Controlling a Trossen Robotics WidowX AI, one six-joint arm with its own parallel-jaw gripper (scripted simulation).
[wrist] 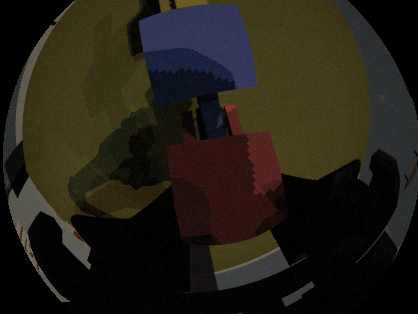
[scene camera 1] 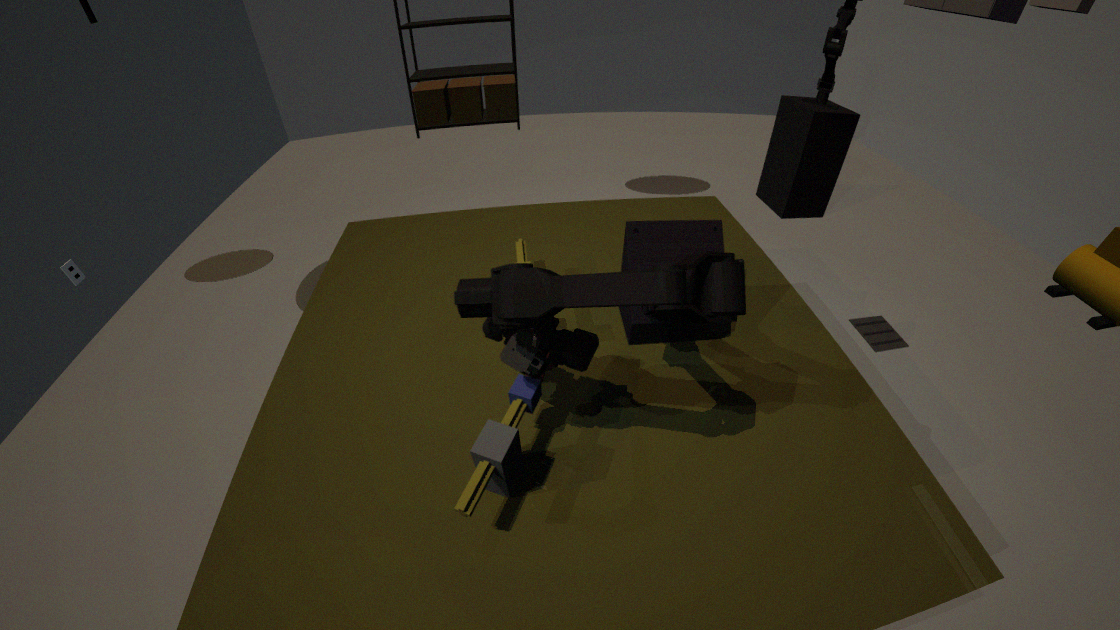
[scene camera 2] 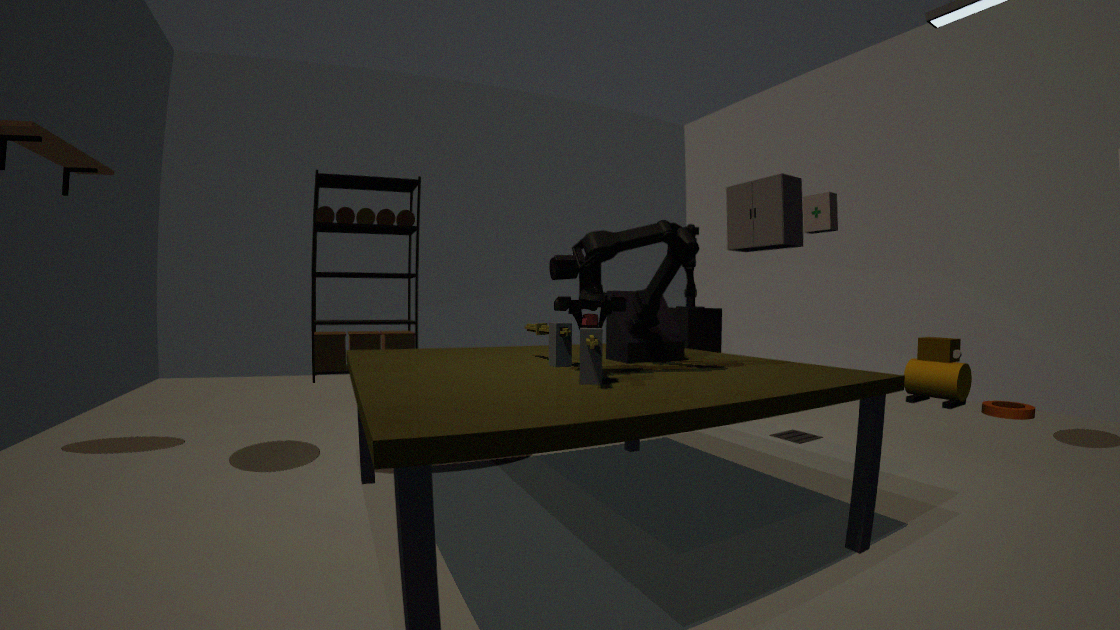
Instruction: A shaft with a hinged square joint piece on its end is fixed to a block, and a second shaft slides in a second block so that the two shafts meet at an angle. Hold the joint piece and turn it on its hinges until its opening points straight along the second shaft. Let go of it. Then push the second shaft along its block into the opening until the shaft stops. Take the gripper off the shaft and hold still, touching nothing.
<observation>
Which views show my gripper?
The wrist view, scene camera 1 and scene camera 2: all of them.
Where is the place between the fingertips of my gripper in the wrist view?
215, 176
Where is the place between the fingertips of my gripper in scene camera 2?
590, 335
</observation>
